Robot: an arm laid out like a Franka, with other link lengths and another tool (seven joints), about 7 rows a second.
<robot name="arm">
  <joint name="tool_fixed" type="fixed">
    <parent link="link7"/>
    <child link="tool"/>
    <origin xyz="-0.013 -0.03 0.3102" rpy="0 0.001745 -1.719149"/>
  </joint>
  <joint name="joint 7" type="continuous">
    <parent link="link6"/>
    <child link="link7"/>
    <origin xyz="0.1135 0 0" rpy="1.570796 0 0"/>
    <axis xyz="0 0 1"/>
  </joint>
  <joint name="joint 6" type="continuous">
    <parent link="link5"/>
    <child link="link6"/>
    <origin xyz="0 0 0" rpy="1.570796 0 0"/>
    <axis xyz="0 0 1"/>
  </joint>
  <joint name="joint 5" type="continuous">
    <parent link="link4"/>
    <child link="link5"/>
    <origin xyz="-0.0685 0.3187 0" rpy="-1.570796 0 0"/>
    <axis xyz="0 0 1"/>
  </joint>
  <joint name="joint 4" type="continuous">
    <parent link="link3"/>
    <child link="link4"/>
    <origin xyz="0.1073 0 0" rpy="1.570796 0 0"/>
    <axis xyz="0 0 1"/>
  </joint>
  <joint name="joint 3" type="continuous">
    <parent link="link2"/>
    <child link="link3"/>
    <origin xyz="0 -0.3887 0" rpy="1.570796 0 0"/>
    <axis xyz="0 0 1"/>
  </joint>
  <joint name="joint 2" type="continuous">
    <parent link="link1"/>
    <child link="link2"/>
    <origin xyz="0 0 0" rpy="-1.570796 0 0"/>
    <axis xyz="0 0 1"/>
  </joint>
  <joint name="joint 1" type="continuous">
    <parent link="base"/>
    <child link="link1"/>
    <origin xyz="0 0 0.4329" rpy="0 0 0"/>
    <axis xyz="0 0 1"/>
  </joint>
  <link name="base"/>
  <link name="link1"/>
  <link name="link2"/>
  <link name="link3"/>
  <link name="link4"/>
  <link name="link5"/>
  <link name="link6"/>
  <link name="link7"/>
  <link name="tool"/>
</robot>
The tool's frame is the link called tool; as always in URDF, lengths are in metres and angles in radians. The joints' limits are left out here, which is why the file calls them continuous.
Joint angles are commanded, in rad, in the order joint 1, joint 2, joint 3, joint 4, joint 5, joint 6, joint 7. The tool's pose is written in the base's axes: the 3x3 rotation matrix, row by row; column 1 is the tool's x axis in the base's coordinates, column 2 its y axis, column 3 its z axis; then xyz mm. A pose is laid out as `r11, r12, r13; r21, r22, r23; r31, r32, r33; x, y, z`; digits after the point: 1 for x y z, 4 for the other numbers.
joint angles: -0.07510 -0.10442 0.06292 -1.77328 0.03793 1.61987 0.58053
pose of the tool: 0.4331, 0.9001, -0.0480; 0.9013, -0.4319, 0.0335; 0.0095, -0.0577, -0.9983; 494.5, 38.3, 553.0
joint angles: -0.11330 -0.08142 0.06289 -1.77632 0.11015 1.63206 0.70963
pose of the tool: 0.5845, 0.8094, -0.0558; 0.8094, -0.5770, 0.1091; 0.0561, -0.1089, -0.9925; 506.8, 39.2, 545.1
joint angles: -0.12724 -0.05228 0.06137 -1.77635 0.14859 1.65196 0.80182
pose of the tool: 0.6743, 0.7361, -0.0596; 0.7351, -0.6612, 0.1500; 0.0710, -0.1450, -0.9869; 520.6, 40.2, 534.6
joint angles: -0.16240 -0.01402 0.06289 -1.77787 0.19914 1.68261 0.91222
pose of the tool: 0.7819, 0.6208, -0.0562; 0.6177, -0.7596, 0.2035; 0.0837, -0.1939, -0.9775; 539.6, 32.8, 520.7
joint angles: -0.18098 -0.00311 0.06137 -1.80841 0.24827 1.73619 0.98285
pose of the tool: 0.8453, 0.5334, -0.0312; 0.5235, -0.8149, 0.2488; 0.1073, -0.2266, -0.9681; 552.7, 30.8, 511.0
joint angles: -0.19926 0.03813 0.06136 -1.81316 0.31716 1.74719 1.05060
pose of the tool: 0.8993, 0.4350, -0.0453; 0.4256, -0.8466, 0.3195; 0.1006, -0.3066, -0.9465; 563.8, 35.5, 494.1
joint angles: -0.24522 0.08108 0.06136 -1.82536 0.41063 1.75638 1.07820
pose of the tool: 0.9420, 0.3325, -0.0461; 0.3211, -0.8522, 0.4131; 0.0981, -0.4039, -0.9095; 574.1, 30.6, 477.0
